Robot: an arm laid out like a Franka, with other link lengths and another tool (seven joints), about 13 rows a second.
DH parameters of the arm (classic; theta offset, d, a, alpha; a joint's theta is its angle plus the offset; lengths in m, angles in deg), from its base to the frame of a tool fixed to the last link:
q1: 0 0.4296 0 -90
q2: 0 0 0 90
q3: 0 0.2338 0.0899 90
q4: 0 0 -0.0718 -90
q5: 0 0.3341 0 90
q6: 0 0 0.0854 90
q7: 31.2 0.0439 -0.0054 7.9
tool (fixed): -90 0.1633 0 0
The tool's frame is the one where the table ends.
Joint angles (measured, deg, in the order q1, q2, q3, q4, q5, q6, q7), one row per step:
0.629, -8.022, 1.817, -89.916, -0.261, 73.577, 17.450
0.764, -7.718, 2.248, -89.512, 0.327, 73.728, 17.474
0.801, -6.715, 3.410, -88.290, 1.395, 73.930, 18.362
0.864, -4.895, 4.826, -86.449, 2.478, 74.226, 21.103
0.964, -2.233, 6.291, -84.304, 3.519, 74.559, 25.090
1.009, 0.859, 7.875, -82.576, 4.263, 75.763, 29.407
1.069, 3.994, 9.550, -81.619, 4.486, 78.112, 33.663
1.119, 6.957, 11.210, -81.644, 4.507, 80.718, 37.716
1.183, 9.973, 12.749, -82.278, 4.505, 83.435, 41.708
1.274, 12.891, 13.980, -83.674, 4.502, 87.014, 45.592
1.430, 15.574, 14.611, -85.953, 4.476, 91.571, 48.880
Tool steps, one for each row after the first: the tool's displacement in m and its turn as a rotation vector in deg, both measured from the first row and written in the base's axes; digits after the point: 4 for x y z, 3 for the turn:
0.0015, 0.0069, 0.0007, 0.542, -0.223, 0.624
0.0058, 0.0208, 0.0017, 1.403, -0.579, 1.094
0.0134, 0.0370, 0.0003, 2.116, -0.778, 0.012
0.0234, 0.0537, -0.0059, 2.738, -0.386, -2.242
0.0362, 0.0702, -0.0179, 3.193, 0.052, -4.879
0.0510, 0.0863, -0.0349, 3.384, 0.156, -7.534
0.0631, 0.1017, -0.0576, 3.381, 0.805, -10.098
0.0726, 0.1162, -0.0854, 3.265, 2.021, -12.754
0.0815, 0.1290, -0.1173, 3.185, 3.078, -15.676
0.0898, 0.1375, -0.1529, 3.129, 3.794, -18.629

